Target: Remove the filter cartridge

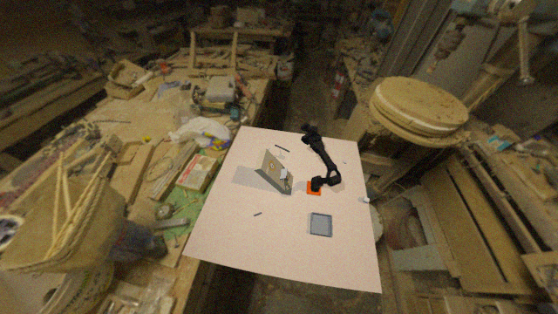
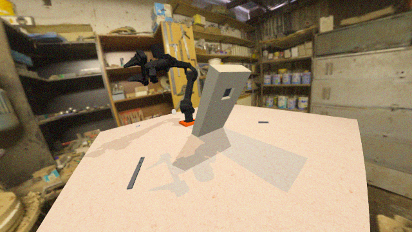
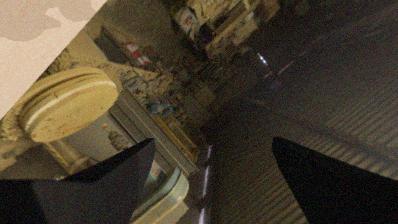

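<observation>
My gripper tip is 280 mm short of the round filter cartridge, 330 mm to the right of it and 120 mm above it. From my gripper tip the other things lie so: service panel: 240 mm ahead, 330 mm to the left, 200 mm below; then grey tray: 130 mm behind, 640 mm to the left, 350 mm below.
</observation>
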